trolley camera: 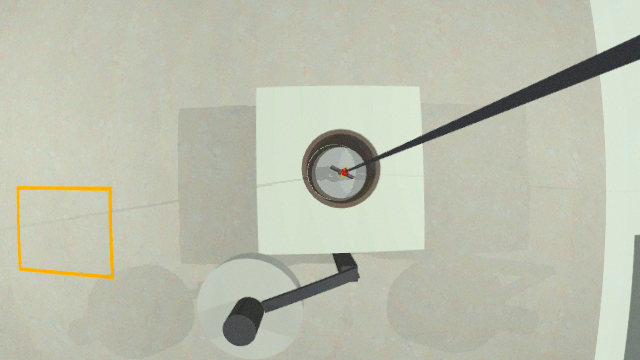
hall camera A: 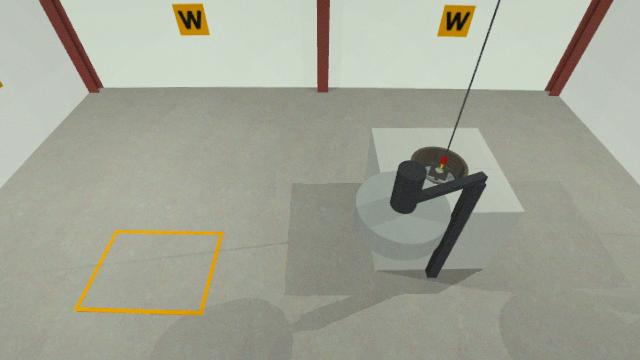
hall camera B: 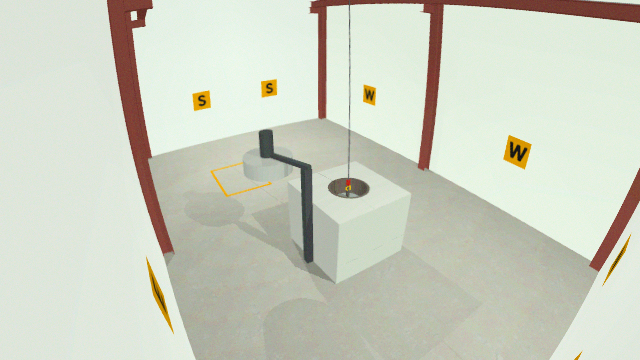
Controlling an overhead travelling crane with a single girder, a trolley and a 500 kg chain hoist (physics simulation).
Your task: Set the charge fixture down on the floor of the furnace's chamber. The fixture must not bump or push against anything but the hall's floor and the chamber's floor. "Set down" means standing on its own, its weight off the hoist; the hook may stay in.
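Note:
The charge fixture (hall camera A: 450, 178) (trolley camera: 330, 187) is inside the furnace's round chamber (hall camera A: 425, 153) (trolley camera: 341, 136), its grey top below the mouth. It looks upright. In the trolley camera, a dark gap shows at its top and right; the left and lower gap is narrower, and contact with the wall cannot be told. The hook (hall camera A: 442, 166) (hall camera B: 348, 188) (trolley camera: 344, 172), under a red block, is in the fixture's lifting plate. The chain looks straight. The fixture's lower part and the chamber floor are hidden, so whether it stands on the floor cannot be told.
The white furnace block (hall camera A: 395, 142) (hall camera B: 370, 240) (trolley camera: 280, 125) surrounds the chamber. Its round lid (hall camera A: 375, 205) (hall camera B: 254, 169) (trolley camera: 215, 285) is swung aside, carried by a dark arm (hall camera A: 457, 225) (hall camera B: 307, 215) (trolley camera: 310, 290) on a post. A yellow square (hall camera A: 170, 232) (hall camera B: 250, 190) (trolley camera: 65, 188) marks the floor.

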